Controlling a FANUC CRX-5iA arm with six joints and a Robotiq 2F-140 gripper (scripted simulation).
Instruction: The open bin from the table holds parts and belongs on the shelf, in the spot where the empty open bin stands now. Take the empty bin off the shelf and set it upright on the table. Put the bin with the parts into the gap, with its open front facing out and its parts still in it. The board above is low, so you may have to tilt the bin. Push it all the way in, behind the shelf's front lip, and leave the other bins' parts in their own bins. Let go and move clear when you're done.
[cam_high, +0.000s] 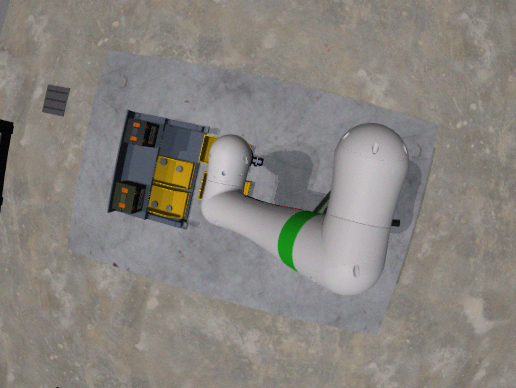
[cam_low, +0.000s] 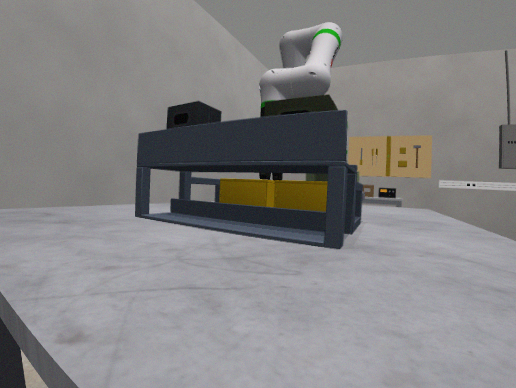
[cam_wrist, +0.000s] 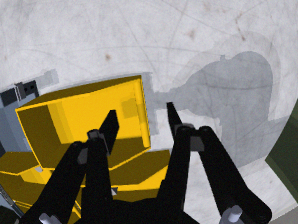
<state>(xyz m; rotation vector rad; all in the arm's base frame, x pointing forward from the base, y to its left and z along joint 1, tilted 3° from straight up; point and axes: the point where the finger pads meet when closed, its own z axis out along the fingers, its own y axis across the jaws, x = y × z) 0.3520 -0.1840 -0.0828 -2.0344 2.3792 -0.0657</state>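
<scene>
The grey part lies 12 cm ahead of my hand, 9 cm to the left of it and 4 cm below it. Also, from my hand: dark shelf: 31 cm ahead, 6 cm to the left, 1 cm above; black box: 36 cm ahead, 6 cm to the right, 10 cm above.
</scene>
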